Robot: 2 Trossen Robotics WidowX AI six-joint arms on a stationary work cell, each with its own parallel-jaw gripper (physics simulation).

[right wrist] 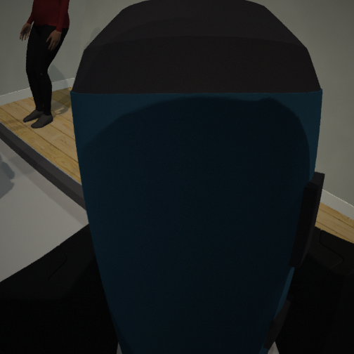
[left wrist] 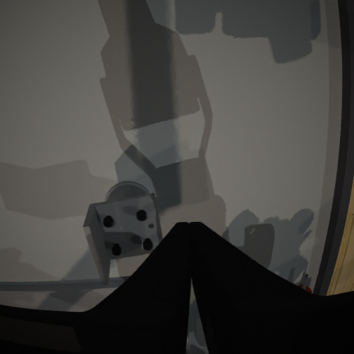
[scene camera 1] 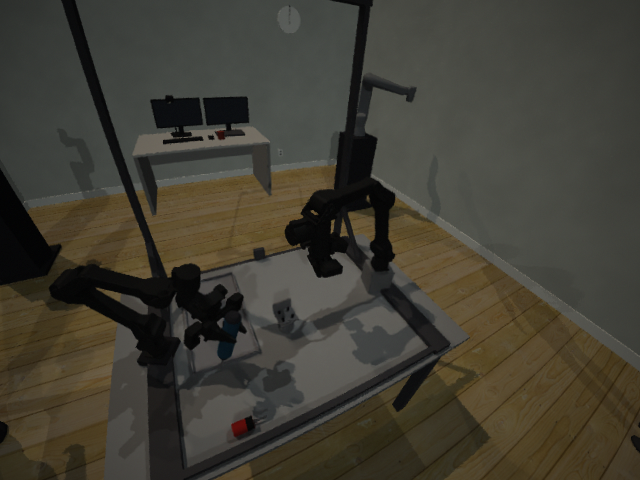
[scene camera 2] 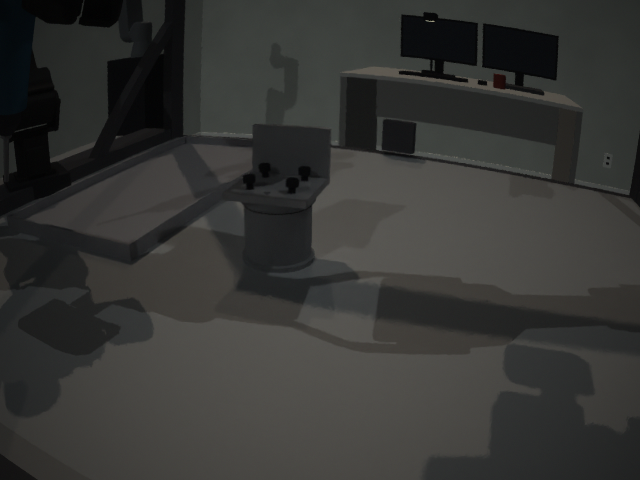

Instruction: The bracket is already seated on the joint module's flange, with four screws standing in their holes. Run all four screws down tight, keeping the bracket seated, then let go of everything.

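Frame: origin at the left arm's base, x ahead, y left, z up, level; centimetres.
Seen in the pictures: left gripper, fingertip midpoint: point(scene camera 1: 319, 277); right gripper, fingertip midpoint: point(scene camera 1: 241, 337); left arm's base, origin of the base link: point(scene camera 1: 379, 266); right arm's base, origin of the base link: point(scene camera 1: 158, 349) point(scene camera 2: 34, 174).
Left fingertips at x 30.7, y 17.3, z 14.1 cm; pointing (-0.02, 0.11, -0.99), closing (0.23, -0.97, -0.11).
Observation:
Pixels of each thing's middle, then the offset from my left fingertips to it.
- grey L-shaped bracket, body centre: point(scene camera 2: 278, 165) point(scene camera 1: 285, 312) dx +10.8, dy -0.7, dz -17.2 cm
- round grey joint module, body centre: point(scene camera 2: 278, 222) point(scene camera 1: 286, 321) dx +10.8, dy -0.7, dz -22.2 cm
- blue driver, body centre: point(scene camera 2: 9, 63) point(scene camera 1: 226, 343) dx +28.2, dy +16.8, dz -5.6 cm
- low tray, body centre: point(scene camera 2: 164, 178) point(scene camera 1: 215, 315) dx +37.2, dy -8.2, dz -24.6 cm
- red-and-black tool, body centre: point(scene camera 1: 250, 423) dx +23.8, dy +31.5, dz -23.7 cm
- small dark block, body centre: point(scene camera 2: 399, 136) point(scene camera 1: 259, 253) dx +20.3, dy -41.3, dz -22.3 cm
The grey L-shaped bracket point(scene camera 1: 285, 313) point(scene camera 2: 292, 147) point(left wrist: 98, 245) sits on top of the round grey joint module point(scene camera 2: 278, 232) point(left wrist: 127, 190), its upright wall at one edge. Four black screws point(scene camera 2: 292, 183) point(left wrist: 142, 215) stand in its flat plate, heads above the surface in scene camera 2. My left gripper point(scene camera 1: 327, 269) point(left wrist: 188, 233) is shut and empty, its tips above and to one side of the bracket. My right gripper point(scene camera 1: 233, 335) is shut on the blue driver point(scene camera 1: 227, 339) point(scene camera 2: 14, 62) point(right wrist: 195, 200), held upright above the tray, left of the bracket in scene camera 1. Its bit point(scene camera 2: 6, 155) points down.
A low tray point(scene camera 1: 258, 351) point(scene camera 2: 129, 251) lies beside the module. A red-and-black tool point(scene camera 1: 242, 426) point(left wrist: 306, 288) lies near the table's front edge in scene camera 1. A small dark block point(scene camera 1: 258, 253) is at the far edge. A person point(right wrist: 47, 60) stands beyond the table.

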